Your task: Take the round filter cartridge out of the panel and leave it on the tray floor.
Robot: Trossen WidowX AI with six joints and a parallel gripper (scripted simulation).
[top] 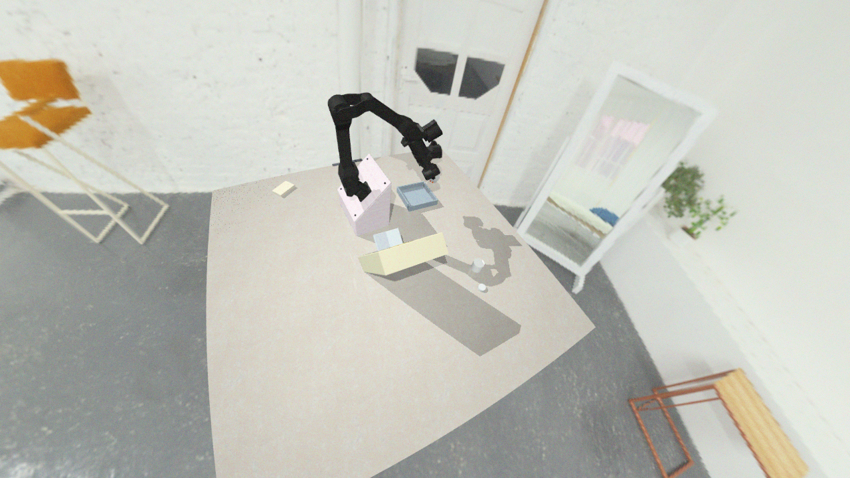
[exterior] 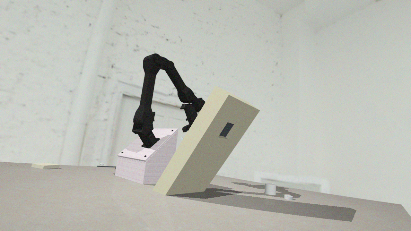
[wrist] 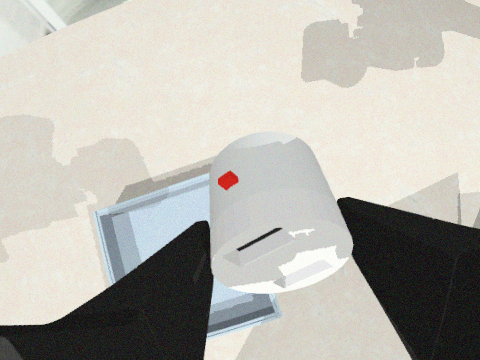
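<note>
Now: the blue tray 19 cm below my gripper tip and 8 cm behind it. Also, from my gripper tip: cream pad (59 cm to the right, 37 cm behind, 19 cm below); then white filter cartridge (right at my gripper tip); then cream service panel (30 cm to the right, 29 cm ahead, 3 cm below).
</note>
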